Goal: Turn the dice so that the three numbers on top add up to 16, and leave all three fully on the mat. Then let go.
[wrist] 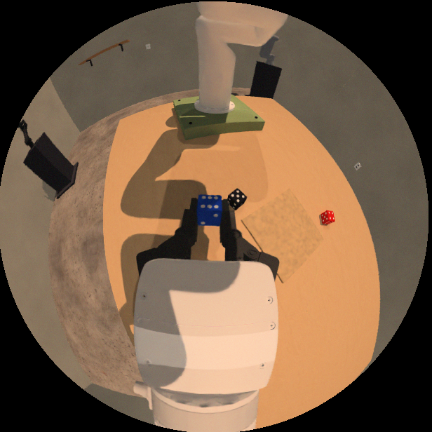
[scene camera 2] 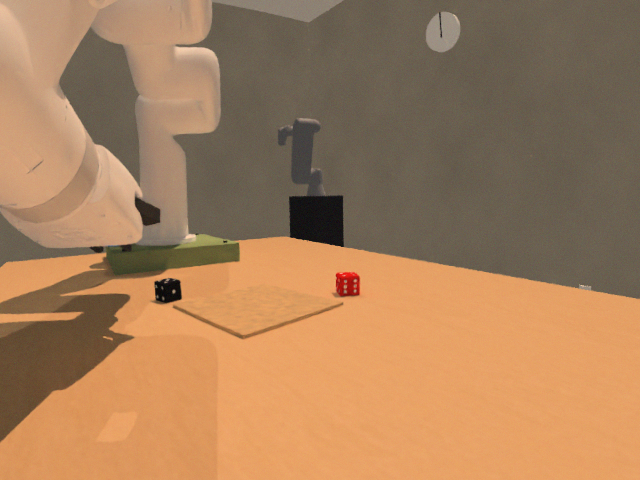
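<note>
My gripper is shut on the blue die, held above the table and left of the mat in the wrist view. The die shows a six face and a two face there. In the scene view its fingertips and the blue die are hidden behind the tilted wrist. The black die rests on the table off the mat's left corner, with five pips facing the wrist camera. The red die rests on the table off the mat's right side, its top apparently a five. The square tan mat lies between them.
The green base block carries the arm's column at the back of the table. The black die lies close to my right finger in the wrist view. A black pedestal stands beyond the table.
</note>
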